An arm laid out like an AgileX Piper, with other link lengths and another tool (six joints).
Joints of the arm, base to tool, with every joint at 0 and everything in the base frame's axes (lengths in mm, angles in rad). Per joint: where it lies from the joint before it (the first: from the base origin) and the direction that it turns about. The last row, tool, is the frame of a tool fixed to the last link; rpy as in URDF.
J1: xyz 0 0 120.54 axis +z
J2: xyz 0 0 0 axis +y
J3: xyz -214.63 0 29.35 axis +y
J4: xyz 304.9 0 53.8 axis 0.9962 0 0.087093
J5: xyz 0 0 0 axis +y
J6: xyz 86.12 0 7.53 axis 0.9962 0 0.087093
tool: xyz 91.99 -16 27.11 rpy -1.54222 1.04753 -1.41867
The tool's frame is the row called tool.
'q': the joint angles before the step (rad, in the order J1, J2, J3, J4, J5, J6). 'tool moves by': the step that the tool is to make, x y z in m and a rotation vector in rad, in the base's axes. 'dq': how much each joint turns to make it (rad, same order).
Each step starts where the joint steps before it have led.
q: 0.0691, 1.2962, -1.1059, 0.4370, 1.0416, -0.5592
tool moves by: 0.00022, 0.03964, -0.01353, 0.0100, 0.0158, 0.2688
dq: 0.0469, 0.1160, -0.0674, 0.0970, 0.0742, -0.2402
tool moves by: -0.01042, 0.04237, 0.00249, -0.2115, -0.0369, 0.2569
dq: 0.1787, 0.0735, -0.1299, -0.2130, 0.0788, -0.0229
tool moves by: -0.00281, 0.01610, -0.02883, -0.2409, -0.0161, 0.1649
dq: 0.1293, 0.0963, -0.0516, -0.2322, 0.0263, -0.0038
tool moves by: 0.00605, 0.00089, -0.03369, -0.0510, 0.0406, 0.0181
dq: 0.0068, 0.0879, -0.0024, -0.0282, -0.0269, -0.0083
